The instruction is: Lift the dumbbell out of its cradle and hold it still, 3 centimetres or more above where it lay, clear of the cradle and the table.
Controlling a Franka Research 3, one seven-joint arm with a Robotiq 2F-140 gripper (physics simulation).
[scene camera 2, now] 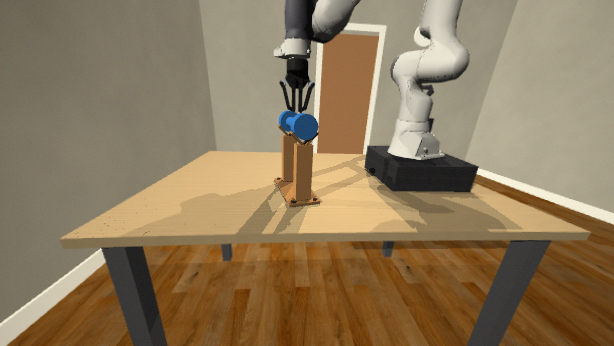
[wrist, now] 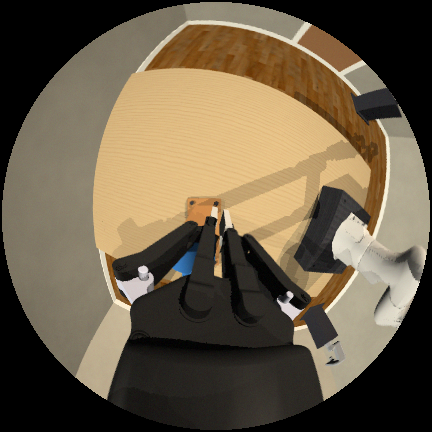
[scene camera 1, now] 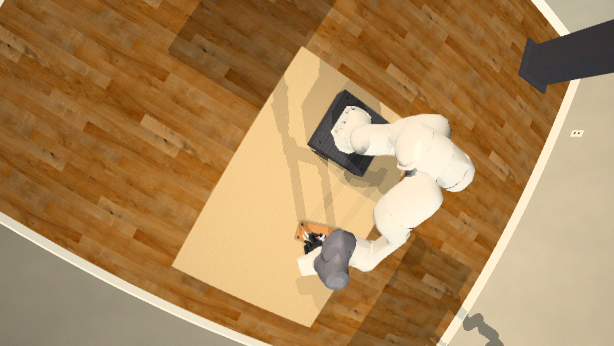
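The blue dumbbell (scene camera 2: 305, 126) (wrist: 186, 263) lies across the top of its orange-brown cradle (scene camera 2: 303, 172) (wrist: 199, 214) (scene camera 1: 310, 228). Its heads rest at the V-shaped holders on the two posts. The dumbbell is hidden under the gripper and arm in scene camera 1. My gripper (scene camera 2: 297, 109) (wrist: 218, 215) points down with its fingers drawn almost together. Its tips are at about the top of the dumbbell. In the wrist view a narrow gap shows between the pale pads, and the blue head lies off to the left of them. I see no part of the dumbbell between the pads.
The cradle stands on a light wooden table (scene camera 1: 235, 215) (scene camera 2: 165, 185) (wrist: 200, 125). The arm's black base block (scene camera 1: 325, 135) (scene camera 2: 432, 176) (wrist: 320, 235) stands on the same table, to the right of the cradle in scene camera 2.
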